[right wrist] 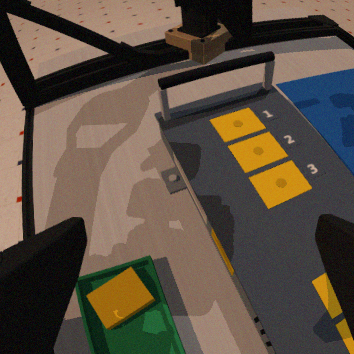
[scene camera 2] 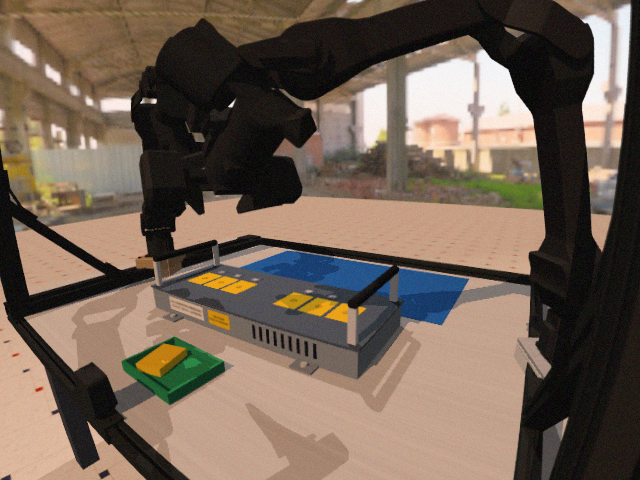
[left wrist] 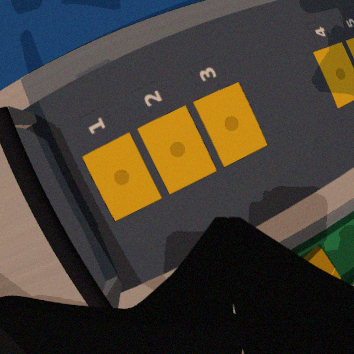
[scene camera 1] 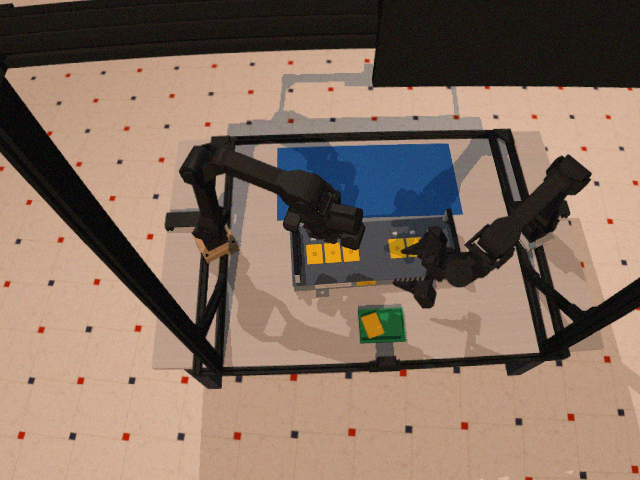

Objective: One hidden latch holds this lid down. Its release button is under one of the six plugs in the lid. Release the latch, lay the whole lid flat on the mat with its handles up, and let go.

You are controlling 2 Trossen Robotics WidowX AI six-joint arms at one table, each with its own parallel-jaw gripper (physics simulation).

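Pixels of known places: left gripper, fingertip midpoint: [right wrist: 244, 42] [scene camera 2: 201, 214] [left wrist: 225, 229] [scene camera 1: 330, 237]; right gripper, fingertip midpoint: [right wrist: 203, 229] [scene camera 2: 208, 212] [scene camera 1: 397, 267]; left arm's base, link origin: [right wrist: 198, 28] [scene camera 1: 214, 237]; right arm's base, link origin: [scene camera 1: 532, 230].
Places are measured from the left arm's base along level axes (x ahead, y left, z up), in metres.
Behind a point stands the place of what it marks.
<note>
The dark grey lid [scene camera 1: 374, 260] @(x 0.348, y -0.293, z 0.002 m) [scene camera 2: 263, 297] @(x 0.367, y -0.284, z 0.002 m) [left wrist: 285, 125] @(x 0.338, y -0.276, z 0.002 m) [right wrist: 250, 240] @(x 0.319, y -0.312, z 0.002 m) lies level on its grey case, with an upright black-barred handle at each end: the left handle [scene camera 2: 188, 250] @(x 0.178, y -0.174, z 0.057 m) [right wrist: 217, 70] @(x 0.176, y -0.178, z 0.058 m) and the right handle [scene camera 2: 373, 286] @(x 0.551, y -0.383, z 0.062 m). Yellow plugs 1 [left wrist: 121, 177] @(x 0.217, y -0.191, z 0.002 m), 2 [left wrist: 177, 150] @(x 0.261, y -0.214, z 0.002 m) and 3 [left wrist: 231, 124] @(x 0.306, y -0.236, z 0.002 m) sit flush in it; three more sit toward the right handle, partly hidden in scene camera 1. My left gripper [scene camera 1: 354, 242] [left wrist: 225, 229] @(x 0.243, y -0.231, z 0.143 m) is shut and empty, above the lid near plug 3. My right gripper [scene camera 1: 400, 266] @(x 0.327, y -0.391, z 0.169 m) [right wrist: 203, 229] @(x 0.327, y -0.391, z 0.169 m) is open and empty, above the lid's front right part.
The blue mat [scene camera 1: 361, 149] @(x 0.548, y 0.072, z -0.045 m) [scene camera 2: 423, 284] @(x 0.689, y -0.089, z -0.045 m) [right wrist: 320, 85] @(x 0.256, y 0.039, z -0.045 m) lies behind the case. A green tray [scene camera 1: 404, 325] @(x 0.322, y -0.481, z -0.030 m) [scene camera 2: 222, 364] @(x 0.345, y -0.439, z -0.034 m) with a yellow block [scene camera 1: 372, 324] @(x 0.251, y -0.434, z -0.030 m) [scene camera 2: 161, 360] @(x 0.257, y -0.447, z -0.030 m) [right wrist: 120, 298] @(x 0.253, y -0.435, z -0.030 m) stands in front. Black frame bars surround the table. Both grippers hang near each other over the case.
</note>
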